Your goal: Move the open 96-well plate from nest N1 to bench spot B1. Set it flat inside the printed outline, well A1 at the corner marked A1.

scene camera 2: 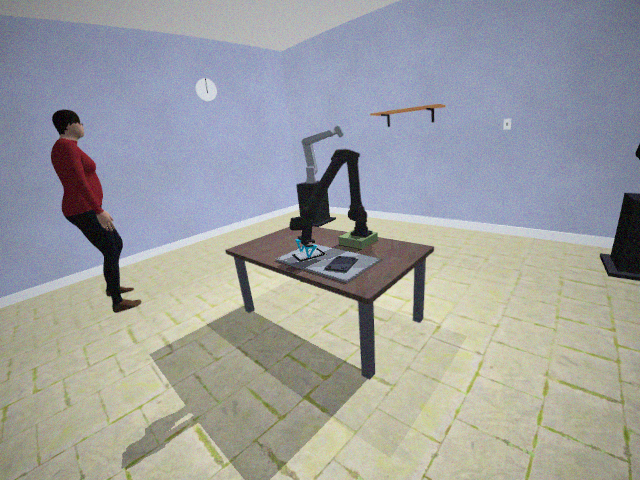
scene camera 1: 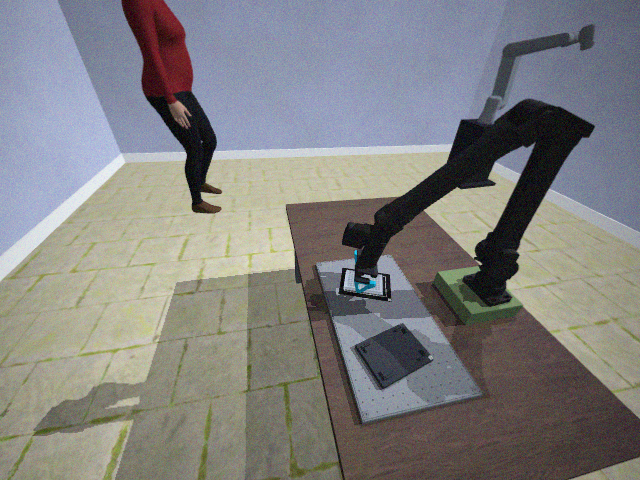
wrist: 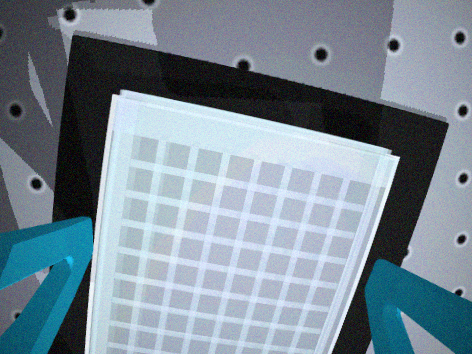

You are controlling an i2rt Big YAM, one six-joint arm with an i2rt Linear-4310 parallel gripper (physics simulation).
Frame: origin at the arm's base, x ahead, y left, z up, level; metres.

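Seen in the pictures: gripper, fingertip midpoint: [scene camera 2: 304, 254] [scene camera 1: 357, 281] [wrist: 232, 256]; arm's base, link origin: [scene camera 2: 361, 234] [scene camera 1: 485, 289].
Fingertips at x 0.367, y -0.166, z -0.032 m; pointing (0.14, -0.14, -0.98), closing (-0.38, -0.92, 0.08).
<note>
Pixels of each thing's top centre, then the offset from my fingertips to it. "spot": a spot on its surface instead. Level surfaces: height alone.
- bench spot, surface spot: [wrist: 225, 82] spot: dx +0.054, dy -0.012, dz -0.006 m
- dark grey nest, top centre: [scene camera 1: 394, 350] [scene camera 2: 341, 261] dx +0.011, dy +0.265, dz +0.010 m
- perforated grey board, surface spot: [scene camera 1: 382, 400] [scene camera 2: 348, 274] spot: dx +0.092, dy +0.361, dz -0.008 m
- brown table, surface height: dz -0.021 m
The pale, clear 96-well plate [scene camera 1: 349, 281] [wrist: 250, 225] lies on the black pad of the bench spot [wrist: 225, 82], apparently flat. The pad shows around the plate's far end and both long sides in the wrist view. The plate covers most of the printed outline; a thin white line shows along its left edge. The A1 marks cannot be read. My gripper [scene camera 1: 364, 285] [scene camera 2: 308, 252] [wrist: 232, 256] is open, with one blue fingertip beside each long side of the plate and a narrow gap at each. The dark grey nest [scene camera 1: 392, 356] [scene camera 2: 342, 264] holds no plate.
The perforated grey board [scene camera 1: 382, 400] [scene camera 2: 351, 276] carries the spot and the nest on the brown table [scene camera 1: 537, 392] [scene camera 2: 382, 281]. The arm stands on a green block [scene camera 1: 485, 313] [scene camera 2: 356, 241]. A person in red [scene camera 1: 168, 56] [scene camera 2: 77, 175] stands beyond the table.
</note>
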